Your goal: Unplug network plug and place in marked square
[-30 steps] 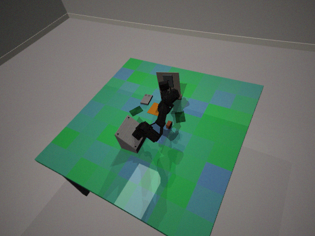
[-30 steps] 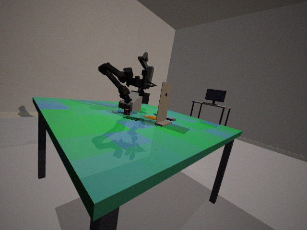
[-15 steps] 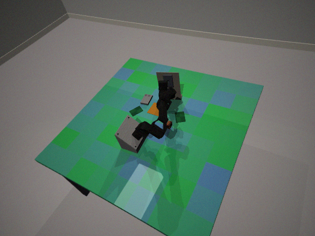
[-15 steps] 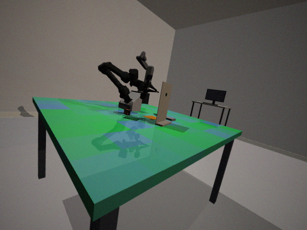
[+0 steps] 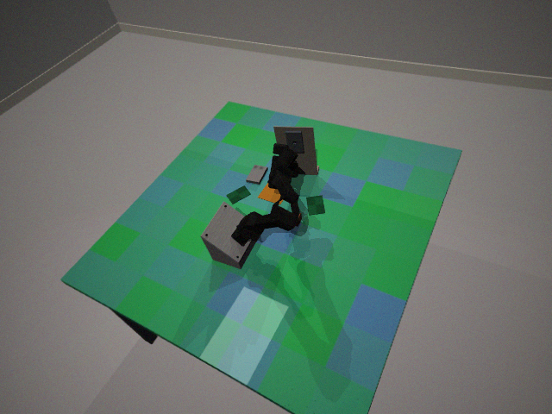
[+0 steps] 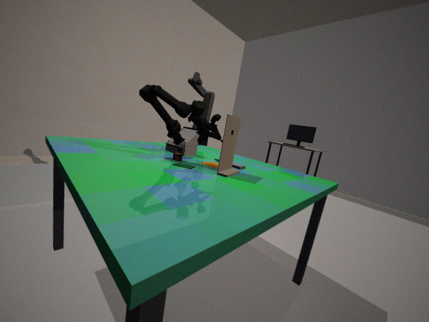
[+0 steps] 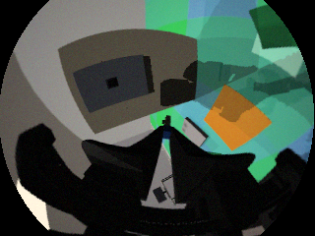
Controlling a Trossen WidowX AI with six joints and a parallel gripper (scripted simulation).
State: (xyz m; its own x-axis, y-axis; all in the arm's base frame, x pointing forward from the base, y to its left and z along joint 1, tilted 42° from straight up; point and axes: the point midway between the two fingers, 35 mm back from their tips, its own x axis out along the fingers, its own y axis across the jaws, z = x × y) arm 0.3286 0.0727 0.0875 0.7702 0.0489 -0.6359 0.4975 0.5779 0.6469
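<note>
Right now my gripper tip is 50 mm past the orange marked square, 20 mm to the right of it and 160 mm above it. The rest, counted from my gripper tip: grey block: 20 mm ahead, 160 mm to the left, 150 mm below; then upright panel: 110 mm ahead, 30 mm to the right, 30 mm below.
</note>
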